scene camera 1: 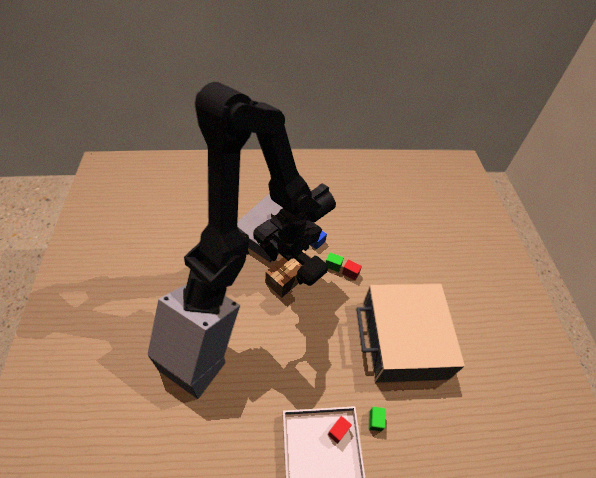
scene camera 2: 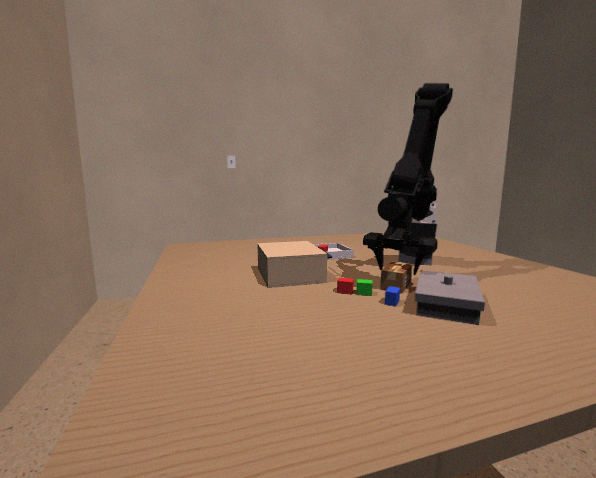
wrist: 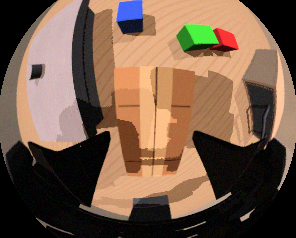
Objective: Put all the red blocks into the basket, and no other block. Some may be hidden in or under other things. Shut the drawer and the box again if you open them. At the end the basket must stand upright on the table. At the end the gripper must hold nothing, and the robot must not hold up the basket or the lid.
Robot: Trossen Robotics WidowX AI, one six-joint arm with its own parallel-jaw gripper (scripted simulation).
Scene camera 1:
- my gripper: 287, 271
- knobbed lid: 266, 208
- brown crate: 281, 277
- tan drawer cabinet: 417, 340
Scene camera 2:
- my gripper: 397, 272
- knobbed lid: 456, 290
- brown crate: 396, 274
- tan drawer cabinet: 281, 264
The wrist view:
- my gripper: 153, 135
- brown crate: 154, 105
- green block: 191, 37
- tan drawer cabinet: 259, 71
